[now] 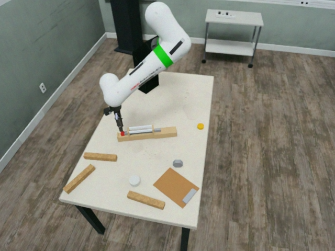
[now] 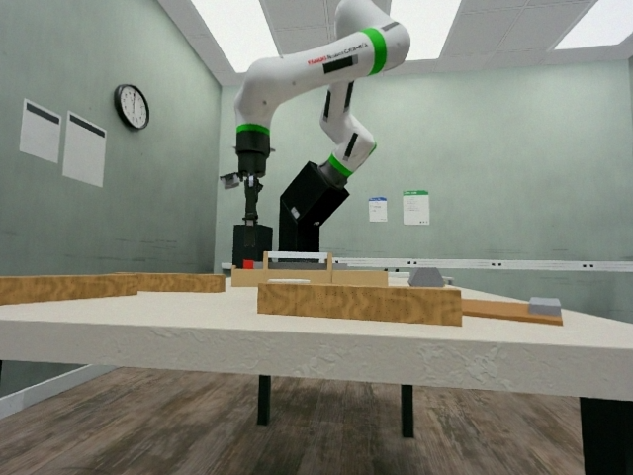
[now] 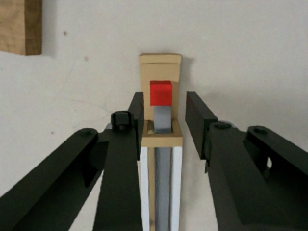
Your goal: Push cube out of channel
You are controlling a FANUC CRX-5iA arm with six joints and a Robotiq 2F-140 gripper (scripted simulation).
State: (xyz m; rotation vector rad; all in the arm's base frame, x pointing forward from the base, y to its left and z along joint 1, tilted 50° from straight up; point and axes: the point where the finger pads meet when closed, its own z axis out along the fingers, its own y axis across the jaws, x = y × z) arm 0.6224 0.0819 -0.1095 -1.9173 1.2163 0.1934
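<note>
My gripper is now 8 cm above the red cube. Also, from my hand: channel (11 cm to the left, 8 cm below, 7 cm behind); white disc (27 cm ahead, 26 cm to the left, 12 cm below); flat grey stick (18 cm to the left, 12 cm behind, 8 cm below).
</note>
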